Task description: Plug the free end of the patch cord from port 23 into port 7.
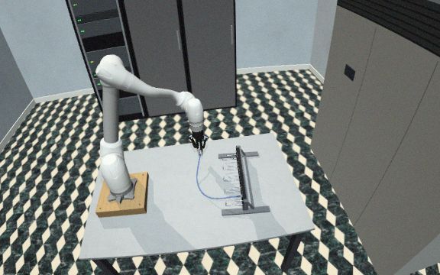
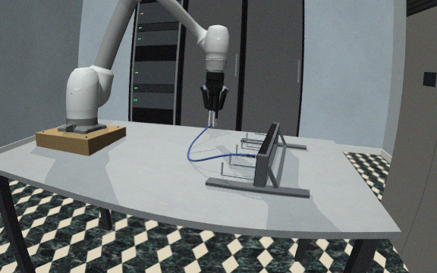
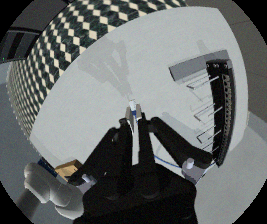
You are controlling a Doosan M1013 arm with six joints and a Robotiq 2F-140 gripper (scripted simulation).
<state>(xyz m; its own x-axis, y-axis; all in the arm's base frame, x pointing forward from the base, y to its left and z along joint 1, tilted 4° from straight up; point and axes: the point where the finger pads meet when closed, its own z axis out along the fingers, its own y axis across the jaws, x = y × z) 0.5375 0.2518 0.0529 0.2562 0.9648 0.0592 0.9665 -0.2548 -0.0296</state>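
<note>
Right now my hand is 30 mm above the plug and 10 mm to the right of it.
</note>
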